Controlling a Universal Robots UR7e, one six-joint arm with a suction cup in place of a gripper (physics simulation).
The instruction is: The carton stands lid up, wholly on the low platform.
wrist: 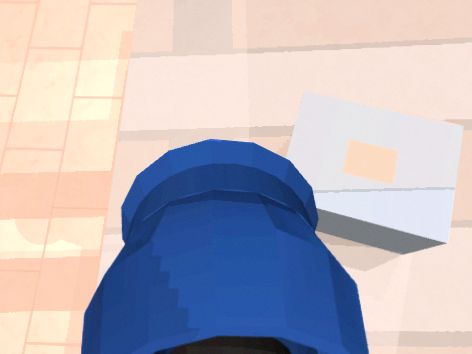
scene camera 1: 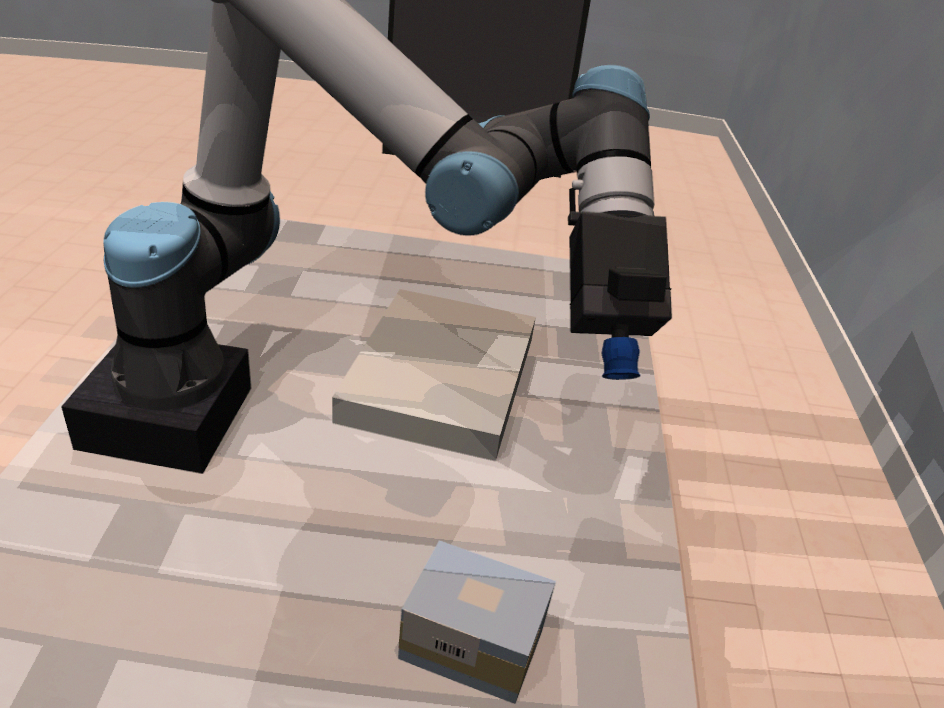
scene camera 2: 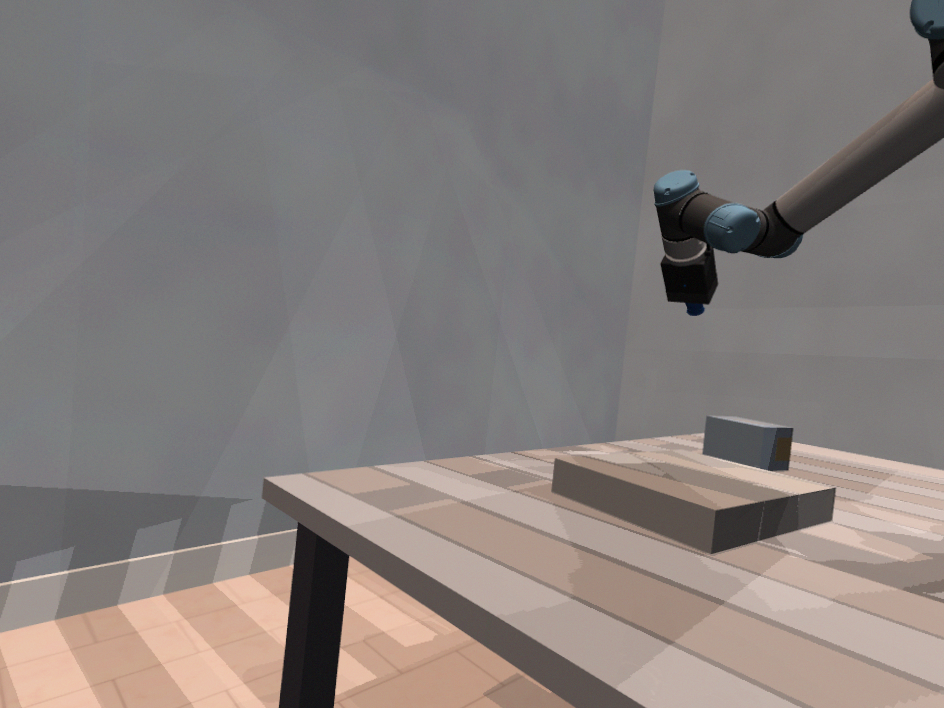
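Where they show: hand, tool point: (wrist: pixel 220 227) (scene camera 1: pixel 621 375) (scene camera 2: pixel 695 310); arm's base, link origin: (scene camera 1: pixel 169 375).
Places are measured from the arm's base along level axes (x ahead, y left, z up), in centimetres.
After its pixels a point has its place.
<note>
A blue-grey carton (scene camera 1: pixel 442 594) {y -34.2, x 38.1, z 1.5 cm} (scene camera 2: pixel 735 442) {y -29.1, x 42.9, z -2.8 cm} (wrist: pixel 325 135) {y -36.6, x 45.2, z 1.5 cm} stands on the table, apart from the platform. Its upper face carries a small beige label and a seam line; one side shows a barcode and a brown band. I cannot tell for certain which face is the lid. The low platform (scene camera 1: pixel 427 381) {y 6.7, x 35.5, z -2.6 cm} (scene camera 2: pixel 632 491) {y 30.0, x 40.1, z -3.6 cm} is a flat beige slab with no object on it; it does not show in the wrist view. My suction cup (scene camera 1: pixel 621 374) (scene camera 2: pixel 694 310) (wrist: pixel 215 155) is blue, points down and holds nothing. It hangs in the air, higher than the carton and to one side of it.
The wooden table (scene camera 1: pixel 228 609) {y -31.5, x 15.0, z -7.4 cm} (scene camera 2: pixel 457 533) {y 51.3, x 50.0, z -7.4 cm} carries the arm's black base block (scene camera 1: pixel 133 434) {y -9.7, x -2.2, z -2.5 cm} at the left in scene camera 1. The table's right edge lies near the cup there. A dark panel (scene camera 1: pixel 488 53) stands behind the table. Grey walls rise beyond.
</note>
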